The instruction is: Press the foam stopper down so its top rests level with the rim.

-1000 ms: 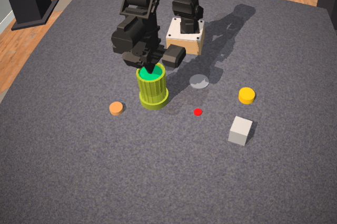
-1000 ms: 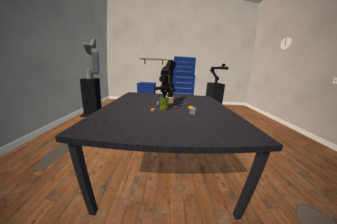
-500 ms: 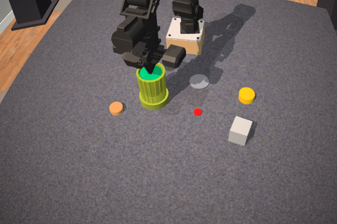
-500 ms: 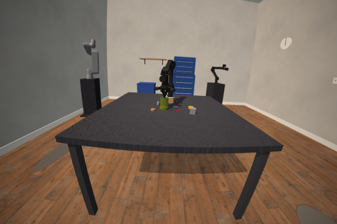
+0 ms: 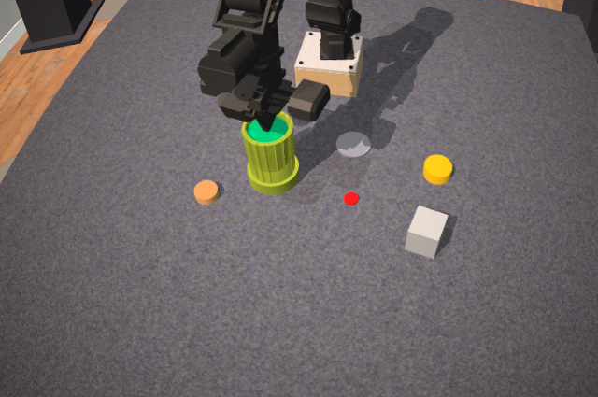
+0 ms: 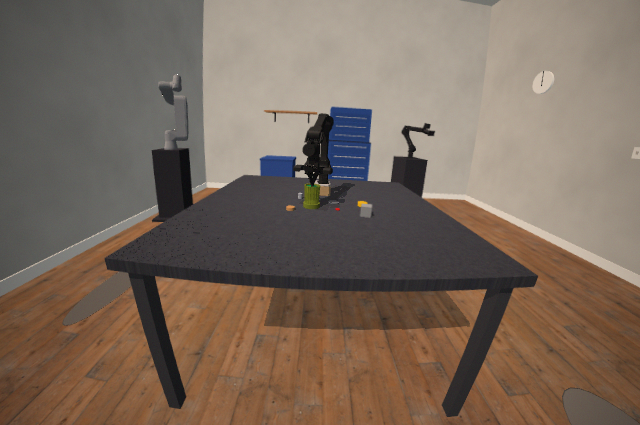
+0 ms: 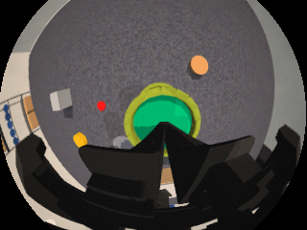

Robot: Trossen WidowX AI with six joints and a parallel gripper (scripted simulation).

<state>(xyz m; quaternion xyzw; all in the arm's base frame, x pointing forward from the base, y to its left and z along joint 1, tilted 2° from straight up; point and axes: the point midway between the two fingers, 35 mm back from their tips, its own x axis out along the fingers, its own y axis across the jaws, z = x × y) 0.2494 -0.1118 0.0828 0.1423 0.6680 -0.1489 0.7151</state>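
My gripper is now 50 mm above the green foam stopper. The rest, counted from my hand: red dot (140 mm below, 120 mm to the left, 60 mm ahead); then grey disc (140 mm below, 130 mm to the left, 60 mm behind); then orange disc (130 mm below, 110 mm to the right, 40 mm ahead).
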